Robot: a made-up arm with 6 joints. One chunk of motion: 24 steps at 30 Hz.
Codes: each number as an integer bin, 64 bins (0 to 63) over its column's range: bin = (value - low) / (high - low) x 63, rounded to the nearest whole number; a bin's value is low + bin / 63 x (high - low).
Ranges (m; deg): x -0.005..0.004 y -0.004..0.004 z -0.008..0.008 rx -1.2..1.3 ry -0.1..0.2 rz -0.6..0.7
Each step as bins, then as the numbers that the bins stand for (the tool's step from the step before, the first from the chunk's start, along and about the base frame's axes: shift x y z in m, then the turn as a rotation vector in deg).
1 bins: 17 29 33 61 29 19
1 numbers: -0.00257 -0.00032 0.00038 1.221 0.038 -0.208
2 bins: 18 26 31 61 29 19
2 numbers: -0.00243 -0.00070 -0.00013 1.221 0.038 -0.208
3 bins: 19 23 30 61 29 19
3 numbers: -0.00229 -0.00108 -0.00038 1.221 0.038 -0.208
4 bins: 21 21 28 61 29 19
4 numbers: -0.00200 -0.00133 -0.00089 1.221 0.038 -0.208
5 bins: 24 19 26 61 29 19
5 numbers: -0.00157 -0.00159 -0.00140 1.221 0.038 -0.208
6 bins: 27 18 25 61 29 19
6 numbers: -0.00114 -0.00171 -0.00165 1.221 0.038 -0.208
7 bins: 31 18 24 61 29 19
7 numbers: -0.00057 -0.00171 -0.00190 1.221 0.038 -0.208
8 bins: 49 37 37 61 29 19
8 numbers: 0.00200 0.00070 0.00140 1.221 0.038 -0.208
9 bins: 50 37 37 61 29 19
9 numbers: 0.00214 0.00070 0.00140 1.221 0.038 -0.208
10 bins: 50 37 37 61 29 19
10 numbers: 0.00214 0.00070 0.00140 1.221 0.038 -0.208
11 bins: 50 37 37 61 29 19
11 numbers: 0.00214 0.00070 0.00140 1.221 0.038 -0.208
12 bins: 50 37 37 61 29 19
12 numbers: 0.00214 0.00070 0.00140 1.221 0.038 -0.208
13 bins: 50 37 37 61 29 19
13 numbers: 0.00214 0.00070 0.00140 1.221 0.038 -0.208
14 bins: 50 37 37 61 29 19
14 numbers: 0.00214 0.00070 0.00140 1.221 0.038 -0.208
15 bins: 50 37 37 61 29 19
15 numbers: 0.00214 0.00070 0.00140 1.221 0.038 -0.208
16 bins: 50 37 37 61 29 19
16 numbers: 0.00214 0.00070 0.00140 1.221 0.038 -0.208
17 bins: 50 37 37 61 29 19
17 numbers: 0.00214 0.00070 0.00140 1.221 0.038 -0.208
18 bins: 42 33 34 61 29 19
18 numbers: 0.00100 0.00019 0.00063 1.221 0.038 -0.208
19 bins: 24 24 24 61 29 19
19 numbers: -0.00157 -0.00095 -0.00190 1.221 0.038 -0.208
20 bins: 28 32 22 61 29 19
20 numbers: -0.00100 0.00006 -0.00241 1.221 0.038 -0.208
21 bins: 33 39 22 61 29 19
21 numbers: -0.00029 0.00095 -0.00241 1.221 0.038 -0.208
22 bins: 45 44 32 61 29 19
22 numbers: 0.00143 0.00159 0.00013 1.221 0.038 -0.208
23 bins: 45 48 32 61 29 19
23 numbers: 0.00143 0.00210 0.00013 1.221 0.038 -0.208
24 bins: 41 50 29 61 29 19
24 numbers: 0.00086 0.00235 -0.00063 1.221 0.038 -0.208
